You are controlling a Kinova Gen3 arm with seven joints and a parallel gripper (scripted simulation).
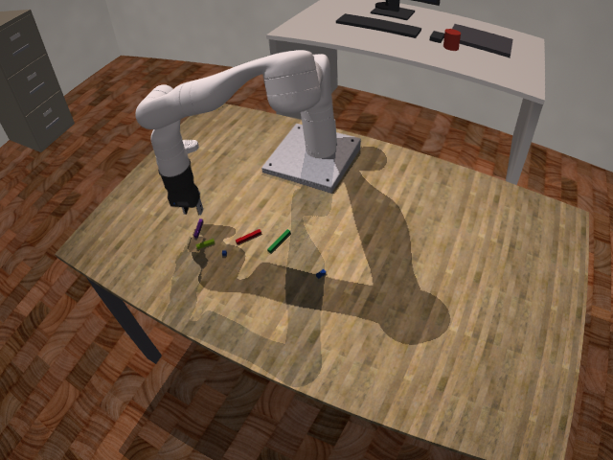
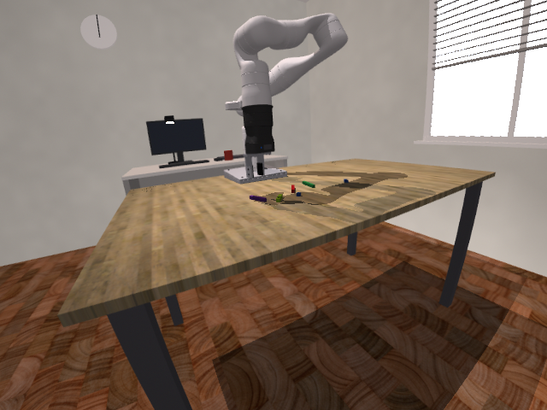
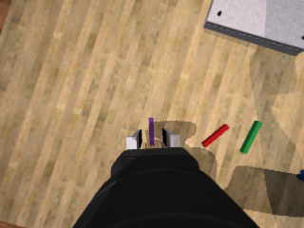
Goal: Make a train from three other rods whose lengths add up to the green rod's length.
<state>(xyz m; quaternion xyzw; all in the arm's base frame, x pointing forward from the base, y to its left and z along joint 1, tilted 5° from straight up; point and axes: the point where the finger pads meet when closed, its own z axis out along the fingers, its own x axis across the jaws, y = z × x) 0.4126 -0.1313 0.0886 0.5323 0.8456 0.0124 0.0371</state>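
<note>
Right now the purple rod is 80 mm below my hand. The rest, counted from my hand: green rod 220 mm to the left, 80 mm below, 70 mm behind; then red rod 140 mm to the left, 80 mm below, 50 mm behind; then lime rod 80 mm below, 50 mm to the left, 30 mm ahead.
</note>
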